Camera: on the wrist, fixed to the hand. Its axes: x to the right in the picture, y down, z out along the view.
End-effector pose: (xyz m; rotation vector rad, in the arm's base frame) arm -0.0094 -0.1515 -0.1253 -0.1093 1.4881 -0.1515
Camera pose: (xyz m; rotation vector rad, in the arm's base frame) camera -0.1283 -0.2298 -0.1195 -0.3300 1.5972 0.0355
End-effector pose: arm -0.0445 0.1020 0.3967 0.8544 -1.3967 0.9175
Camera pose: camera 0.0789 0.1732 0.3972 0.6080 -1.3934 0.7325
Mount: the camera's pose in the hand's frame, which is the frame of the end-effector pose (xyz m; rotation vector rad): -0.0016 -0.0821 -0.1164 -0.2680 0.0949 -0.0109
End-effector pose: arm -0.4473 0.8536 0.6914 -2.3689 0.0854 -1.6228
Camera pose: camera -0.5637 0.9113 0.7499 -2.4847 0.3285 -1.8300
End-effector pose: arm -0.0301 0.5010 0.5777 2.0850 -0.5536 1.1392
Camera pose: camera -0.0430 0.6423 0.5905 1.7943 -0.6126 1.0872
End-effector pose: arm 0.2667 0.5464 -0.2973 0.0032 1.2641 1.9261
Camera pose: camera 0.2710 0.4701 -0.4175 -0.2343 1.0541 2.0929
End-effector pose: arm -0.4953 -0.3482 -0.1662 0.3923 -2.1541 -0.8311
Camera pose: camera -0.4052 -0.4585 -0.1662 0.2995 -1.9232 -1.0698
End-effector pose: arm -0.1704 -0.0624 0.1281 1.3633 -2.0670 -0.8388
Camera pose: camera -0.0374 -0.1101 0.1458 1.2437 -1.8028 -0.9957
